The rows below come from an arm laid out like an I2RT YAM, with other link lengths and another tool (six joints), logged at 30 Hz.
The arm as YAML. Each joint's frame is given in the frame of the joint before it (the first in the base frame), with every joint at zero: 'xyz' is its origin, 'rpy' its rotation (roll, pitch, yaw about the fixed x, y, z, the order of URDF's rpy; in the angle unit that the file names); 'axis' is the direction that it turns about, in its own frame. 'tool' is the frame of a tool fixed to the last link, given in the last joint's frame.
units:
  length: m
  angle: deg
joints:
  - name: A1
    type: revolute
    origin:
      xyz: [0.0, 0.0, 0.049]
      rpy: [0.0, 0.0, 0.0]
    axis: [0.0, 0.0, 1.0]
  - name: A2
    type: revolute
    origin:
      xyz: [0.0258, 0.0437, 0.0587]
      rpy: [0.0, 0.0, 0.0]
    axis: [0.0, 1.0, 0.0]
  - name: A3
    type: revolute
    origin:
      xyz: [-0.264, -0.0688, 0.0]
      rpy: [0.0, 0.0, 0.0]
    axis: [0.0, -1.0, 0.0]
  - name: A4
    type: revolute
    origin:
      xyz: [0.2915, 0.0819, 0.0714]
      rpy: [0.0, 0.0, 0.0]
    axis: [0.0, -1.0, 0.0]
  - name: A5
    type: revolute
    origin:
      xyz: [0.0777, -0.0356, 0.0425]
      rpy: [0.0, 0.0, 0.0]
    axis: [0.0, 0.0, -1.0]
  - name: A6
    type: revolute
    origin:
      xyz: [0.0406, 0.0, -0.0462]
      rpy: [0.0, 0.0, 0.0]
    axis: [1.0, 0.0, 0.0]
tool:
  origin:
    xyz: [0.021, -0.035, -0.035]
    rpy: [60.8, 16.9, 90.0]
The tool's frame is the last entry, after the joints.
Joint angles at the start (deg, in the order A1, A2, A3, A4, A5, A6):
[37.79 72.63 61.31 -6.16 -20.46 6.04]
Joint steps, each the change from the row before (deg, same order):
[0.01 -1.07 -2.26 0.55 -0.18 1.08]
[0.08 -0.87 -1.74 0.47 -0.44 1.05]
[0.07 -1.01 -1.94 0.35 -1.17 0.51]
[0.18 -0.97 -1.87 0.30 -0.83 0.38]
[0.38 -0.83 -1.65 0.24 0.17 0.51]
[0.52 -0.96 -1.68 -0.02 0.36 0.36]
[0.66 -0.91 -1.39 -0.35 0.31 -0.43]
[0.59 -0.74 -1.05 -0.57 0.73 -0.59]
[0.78 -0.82 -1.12 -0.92 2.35 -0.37]
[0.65 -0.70 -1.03 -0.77 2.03 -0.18]
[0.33 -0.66 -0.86 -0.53 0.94 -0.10]
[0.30 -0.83 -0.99 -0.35 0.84 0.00]
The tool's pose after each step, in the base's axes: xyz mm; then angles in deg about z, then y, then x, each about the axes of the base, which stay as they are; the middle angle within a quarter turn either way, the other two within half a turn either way. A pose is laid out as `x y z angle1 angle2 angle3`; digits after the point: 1 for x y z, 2 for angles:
281.8 236.9 278.6 170.17 28.26 -76.08
277.0 235.3 271.5 171.62 28.38 -76.39
271.4 233.7 263.5 173.12 27.64 -76.92
265.7 232.3 255.8 174.38 27.03 -77.48
260.3 231.1 248.6 175.33 27.15 -78.09
254.0 229.8 241.5 176.23 27.25 -78.91
247.7 228.9 235.7 176.56 26.78 -79.86
242.8 227.6 231.1 176.59 26.66 -80.90
237.3 224.8 225.7 176.40 27.89 -82.47
232.6 222.2 220.6 176.39 29.02 -83.90
229.0 219.8 216.8 176.56 29.51 -84.82
225.1 217.3 213.3 176.66 29.98 -85.49

